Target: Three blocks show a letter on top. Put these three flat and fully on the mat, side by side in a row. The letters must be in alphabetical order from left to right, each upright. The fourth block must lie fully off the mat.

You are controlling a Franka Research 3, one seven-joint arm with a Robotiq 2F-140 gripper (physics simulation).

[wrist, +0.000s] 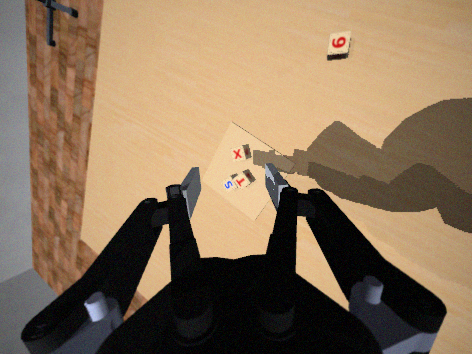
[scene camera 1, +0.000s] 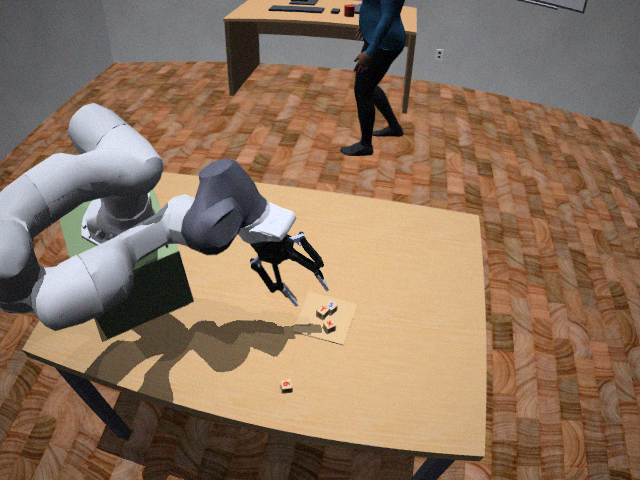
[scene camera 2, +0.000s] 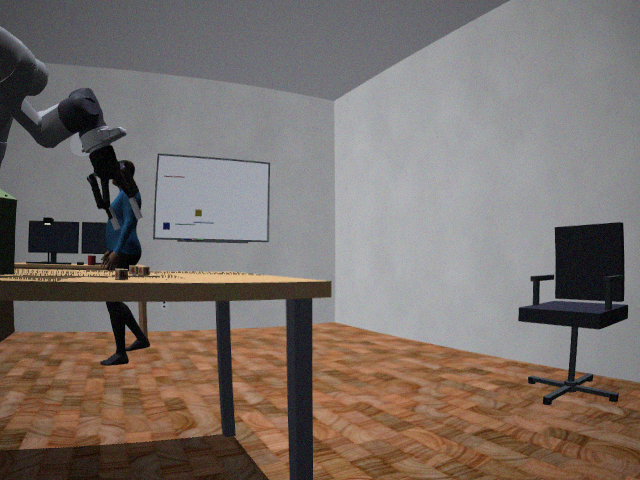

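A block with a blue S (scene camera 1: 331, 307) (wrist: 228, 184) and one with a red T (scene camera 1: 322, 311) (wrist: 240, 181) lie against each other, turned askew, on the mat (scene camera 1: 345, 315) (wrist: 255, 207). In scene camera 1, S is at T's upper right. A block with a red X (scene camera 1: 329, 324) (wrist: 238, 153) lies apart from them on the mat, toward the front. The fourth block (scene camera 1: 286, 384) (wrist: 339, 44), with a red digit, 6 or 9, lies off the mat near the table's front edge. My gripper (scene camera 1: 312, 297) (scene camera 2: 127, 222) (wrist: 232, 176) is open and empty, above table height.
The arm's shadow falls across the table (scene camera 1: 413, 310) and the mat's left part. The green robot base (scene camera 1: 149, 294) is at the left. A person (scene camera 1: 379, 77) (scene camera 2: 124, 222) stands beyond the table, near a desk (scene camera 1: 320, 25). A chair (scene camera 2: 573, 312) stands at the right in scene camera 2.
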